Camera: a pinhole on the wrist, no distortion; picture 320 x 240 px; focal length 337.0 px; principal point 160.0 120.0 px. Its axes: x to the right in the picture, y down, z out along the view. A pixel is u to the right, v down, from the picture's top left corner.
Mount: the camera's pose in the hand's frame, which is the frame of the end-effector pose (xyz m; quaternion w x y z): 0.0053 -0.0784 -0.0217 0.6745 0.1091 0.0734 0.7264
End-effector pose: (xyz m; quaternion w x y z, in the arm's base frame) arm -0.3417 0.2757 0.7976 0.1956 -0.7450 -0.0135 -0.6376
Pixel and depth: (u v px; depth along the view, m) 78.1 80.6 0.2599
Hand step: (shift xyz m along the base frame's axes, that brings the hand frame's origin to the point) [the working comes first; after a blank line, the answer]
In the camera's frame: -0.0632 -0.0304 0.2599

0.1851 0.1809 0.1179
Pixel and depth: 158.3 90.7 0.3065
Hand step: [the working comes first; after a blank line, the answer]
In the camera's frame: -0.0015 -0.0266 0.3065

0.2488 0.1406 0.1003
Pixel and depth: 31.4 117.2 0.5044
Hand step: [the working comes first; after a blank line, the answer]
In the camera's frame: -0.1925 -0.0042 0.5044

0.3778 0.3728 0.1748
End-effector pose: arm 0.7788 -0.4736 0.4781 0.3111 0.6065 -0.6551 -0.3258
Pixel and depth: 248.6 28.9 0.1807
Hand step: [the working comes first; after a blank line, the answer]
In the camera's frame: 0.0475 -0.0488 0.1807

-0.1013 -0.0902 -0.1117
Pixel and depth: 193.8 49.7 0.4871
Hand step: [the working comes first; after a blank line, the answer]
In the camera's frame: 0.0489 -0.1016 0.4871

-0.3332 -0.2060 -0.2834
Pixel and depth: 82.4 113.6 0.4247
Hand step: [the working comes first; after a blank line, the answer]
In the camera's frame: -0.0978 -0.0081 0.4247

-0.2007 -0.1198 -0.3792
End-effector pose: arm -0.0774 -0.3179 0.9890 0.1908 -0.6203 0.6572 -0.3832
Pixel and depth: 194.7 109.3 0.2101
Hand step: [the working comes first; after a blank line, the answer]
In the camera's frame: 0.0216 -0.0067 0.2101

0.1645 -0.1061 -0.0520
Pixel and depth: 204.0 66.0 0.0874
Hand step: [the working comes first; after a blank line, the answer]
In the camera's frame: 0.0114 -0.0140 0.0874

0.0835 -0.0506 0.0227
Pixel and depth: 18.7 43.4 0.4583
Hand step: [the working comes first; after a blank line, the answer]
In the camera's frame: -0.1922 -0.1042 0.4583

0.4282 -0.3119 0.0180
